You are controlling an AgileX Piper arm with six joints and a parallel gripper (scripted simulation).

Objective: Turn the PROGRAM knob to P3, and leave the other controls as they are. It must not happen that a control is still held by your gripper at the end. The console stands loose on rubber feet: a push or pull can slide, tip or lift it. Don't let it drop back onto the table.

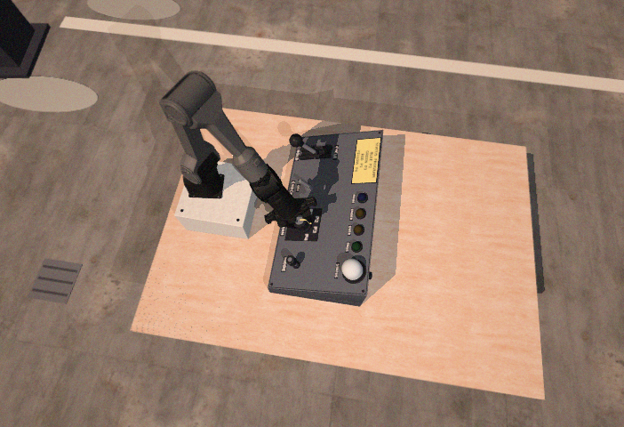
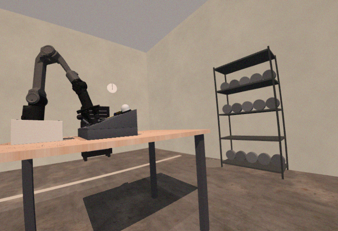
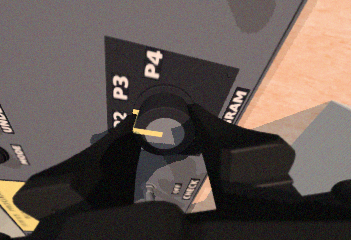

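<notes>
Now: the check toggle 1 cm ahead of my hand and 12 cm to the left of it. The rest, counted from my hand: mode switch (2 cm behind, 12 cm to the right, 1 cm above); then cycle lever (1 cm ahead, 24 cm to the left, 2 cm above); then black program knob (1 cm ahead, 1 cm above).
</notes>
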